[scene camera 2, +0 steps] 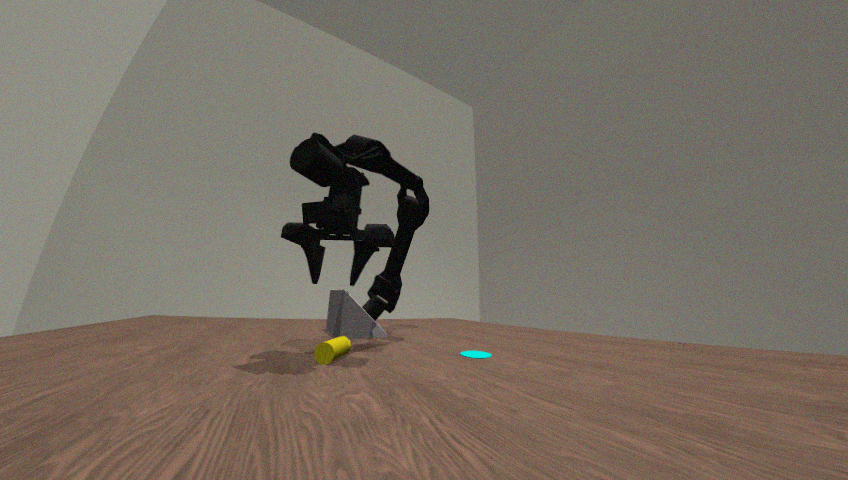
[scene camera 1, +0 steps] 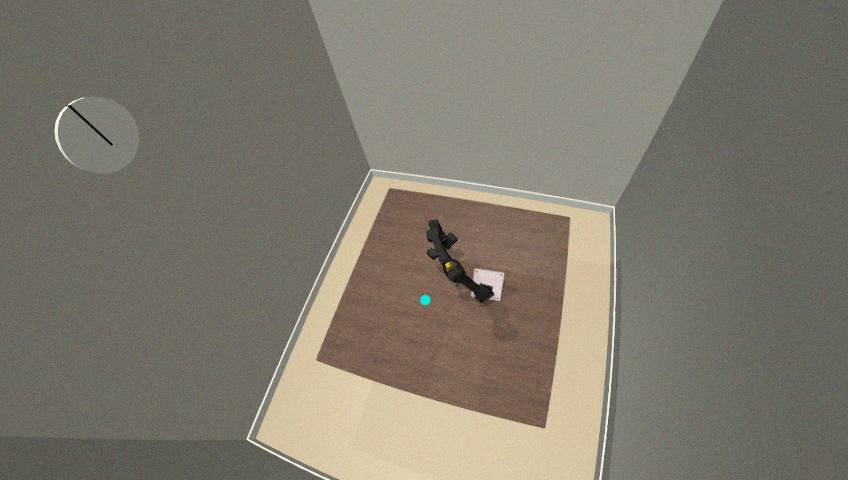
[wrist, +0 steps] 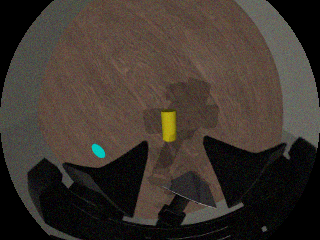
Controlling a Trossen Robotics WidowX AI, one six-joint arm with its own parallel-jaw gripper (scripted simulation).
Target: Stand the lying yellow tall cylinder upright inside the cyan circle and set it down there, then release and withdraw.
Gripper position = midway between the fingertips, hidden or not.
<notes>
My gripper (scene camera 2: 333,284) is open, holding nothing. Further things: a yellow cylinder (scene camera 2: 326,352).
My gripper is seen too in the wrist view (wrist: 176,142).
</notes>
